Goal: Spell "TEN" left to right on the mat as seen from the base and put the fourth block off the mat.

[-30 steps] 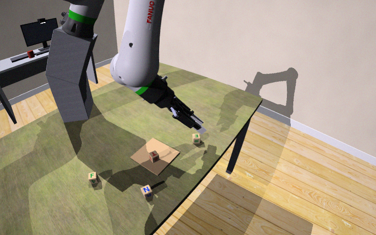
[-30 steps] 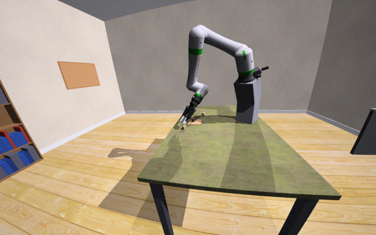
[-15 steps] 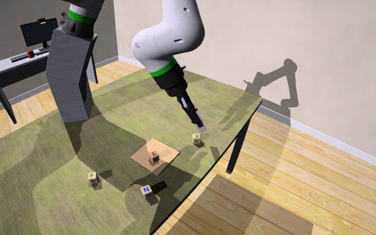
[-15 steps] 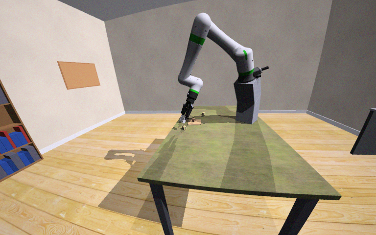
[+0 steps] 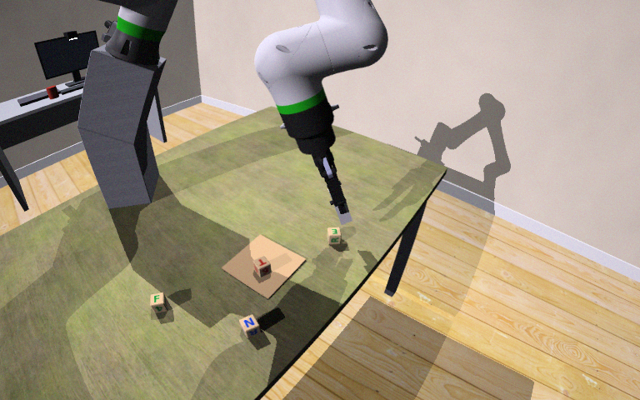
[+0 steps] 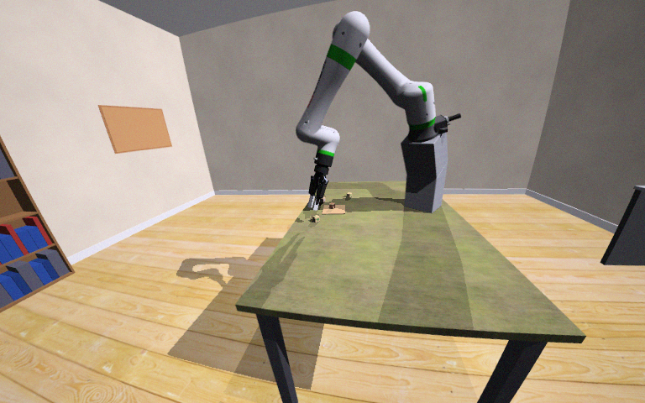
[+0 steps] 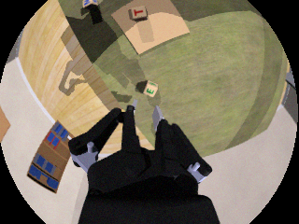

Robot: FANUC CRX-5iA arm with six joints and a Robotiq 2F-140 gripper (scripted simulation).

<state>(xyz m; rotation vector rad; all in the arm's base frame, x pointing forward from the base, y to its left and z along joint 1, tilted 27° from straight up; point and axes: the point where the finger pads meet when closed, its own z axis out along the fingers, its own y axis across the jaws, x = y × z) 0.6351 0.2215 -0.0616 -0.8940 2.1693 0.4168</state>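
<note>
My hand is 80 mm past the mat, 180 mm to the left of it and 110 mm above it. The rest, counted from my hand: N block 30 mm ahead, 320 mm to the right, 100 mm below; F block 150 mm behind, 420 mm to the right, 100 mm below.
</note>
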